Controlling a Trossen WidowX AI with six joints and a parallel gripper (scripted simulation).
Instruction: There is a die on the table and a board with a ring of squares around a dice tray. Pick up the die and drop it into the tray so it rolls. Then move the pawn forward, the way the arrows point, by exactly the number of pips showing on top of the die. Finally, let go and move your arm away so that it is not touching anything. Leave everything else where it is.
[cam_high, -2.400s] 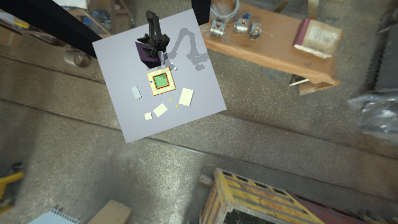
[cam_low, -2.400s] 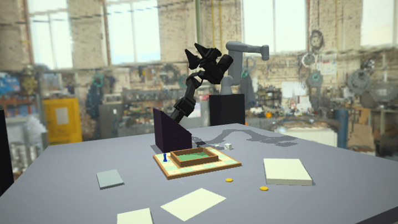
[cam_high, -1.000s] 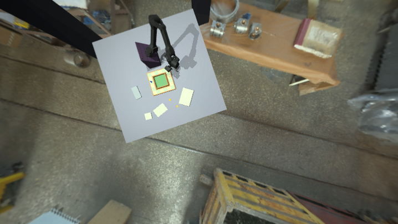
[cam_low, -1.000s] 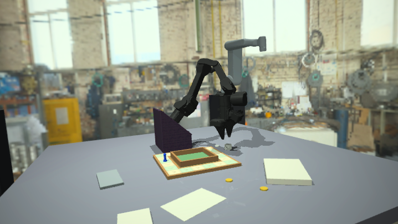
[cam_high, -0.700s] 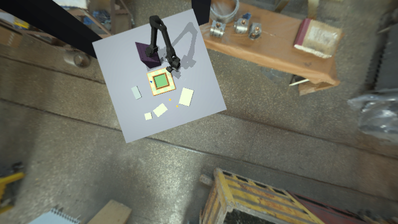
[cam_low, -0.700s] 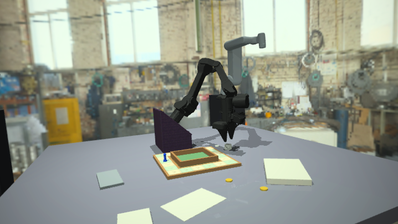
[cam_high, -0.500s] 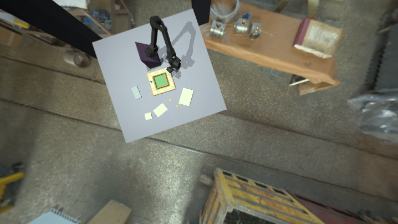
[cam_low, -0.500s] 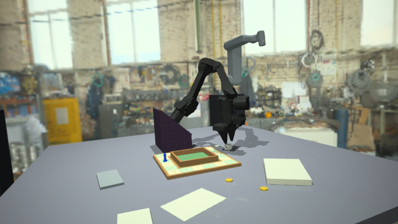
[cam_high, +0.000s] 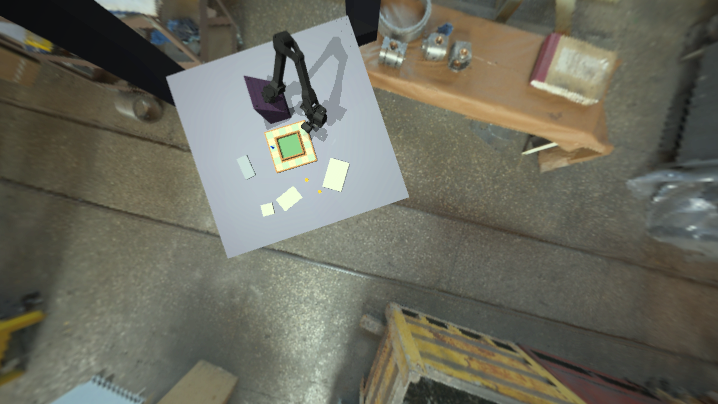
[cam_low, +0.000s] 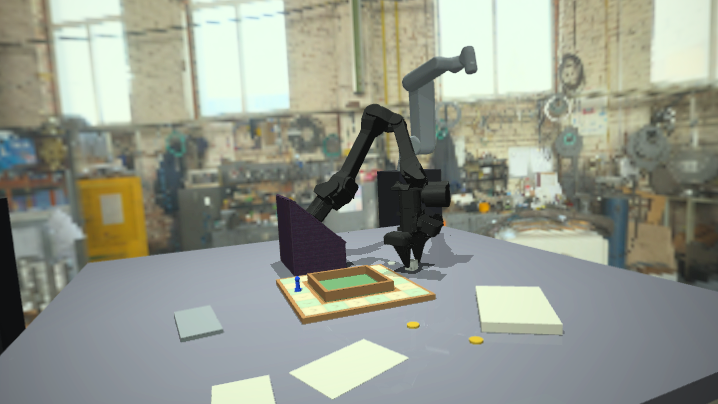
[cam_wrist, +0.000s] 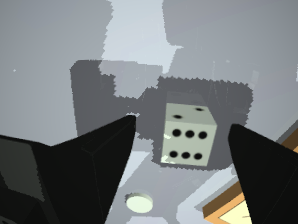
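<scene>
Now: the blue pawn 5 cm ahead of my gripper tip, 33 cm to the right of it and 2 cm above it. Also, from my gripper tip: thick cream slab: 36 cm ahead; then white die: right at my gripper tip; then small white disc: 8 cm behind, 2 cm to the right, 1 cm below.
</scene>
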